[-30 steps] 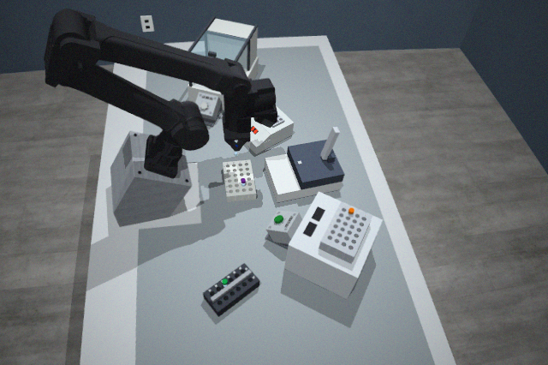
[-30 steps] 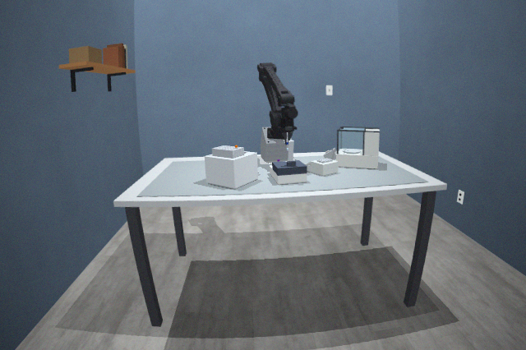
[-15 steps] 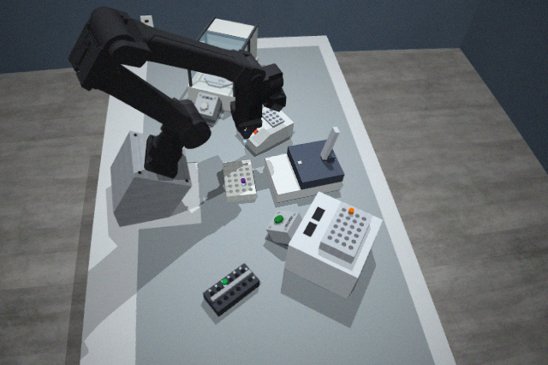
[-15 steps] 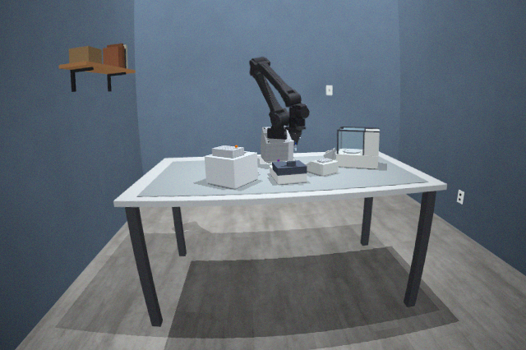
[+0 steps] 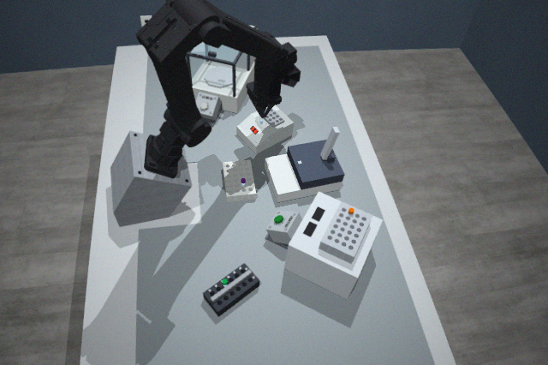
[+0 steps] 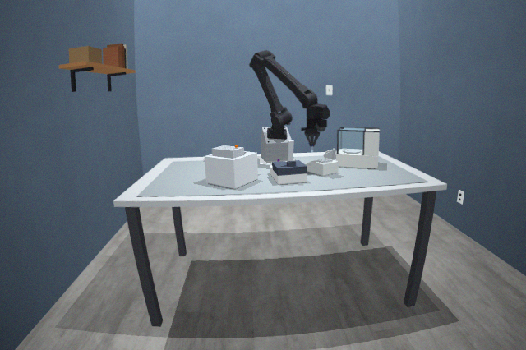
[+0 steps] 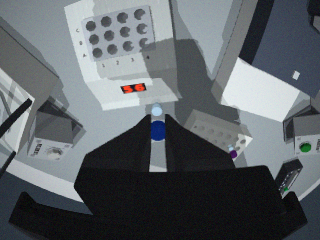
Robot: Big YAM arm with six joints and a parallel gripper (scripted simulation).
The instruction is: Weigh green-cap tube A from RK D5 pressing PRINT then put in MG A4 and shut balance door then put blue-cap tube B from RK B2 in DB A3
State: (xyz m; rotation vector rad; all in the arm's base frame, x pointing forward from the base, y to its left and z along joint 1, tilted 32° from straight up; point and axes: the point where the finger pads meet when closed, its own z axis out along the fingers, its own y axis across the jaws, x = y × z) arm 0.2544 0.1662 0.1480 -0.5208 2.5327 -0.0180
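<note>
Right now my hand is 11 cm above the dry block DB, 5 cm to the right of it and 2 cm short of it. Round my hand: white tube rack: 15 cm to the right, 13 cm below, 8 cm behind; balance door: 23 cm to the left, 14 cm behind, 7 cm above; tube B: 2 cm below.
</note>
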